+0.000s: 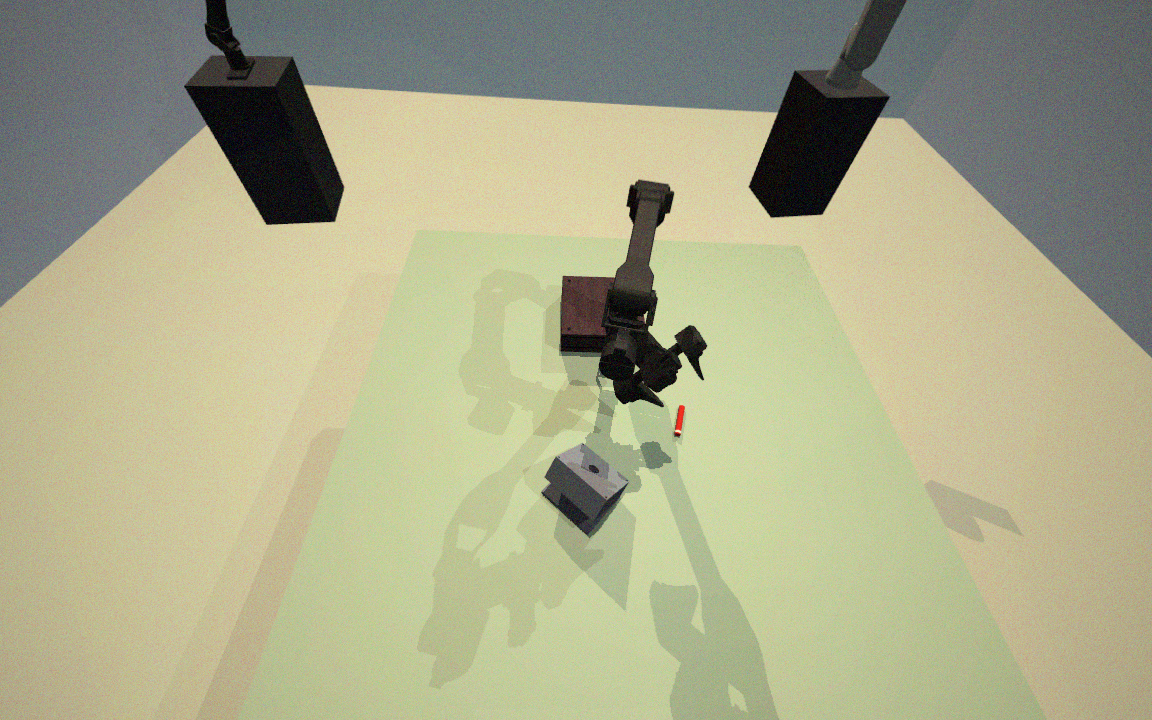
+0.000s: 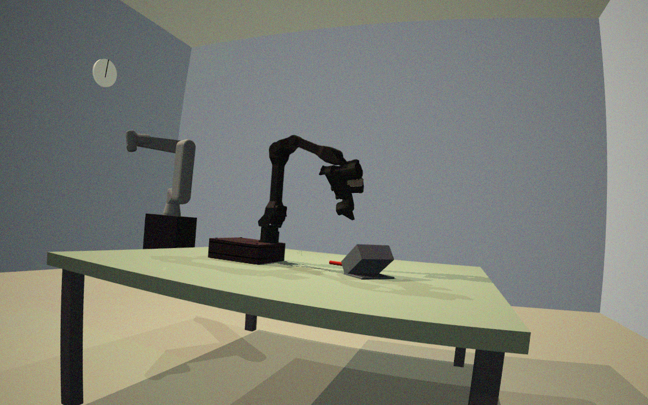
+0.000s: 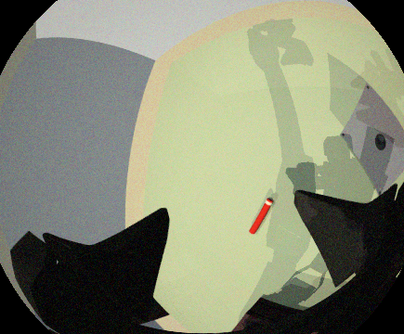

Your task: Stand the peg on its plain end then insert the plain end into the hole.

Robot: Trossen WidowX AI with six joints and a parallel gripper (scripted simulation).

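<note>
My gripper tip is now 40 mm past the red peg, 60 mm to the right of it and 210 mm above it. From my gripper tip the other things lie so: grey sloped panel 80 mm ahead, 190 mm to the right, 160 mm below.
</note>
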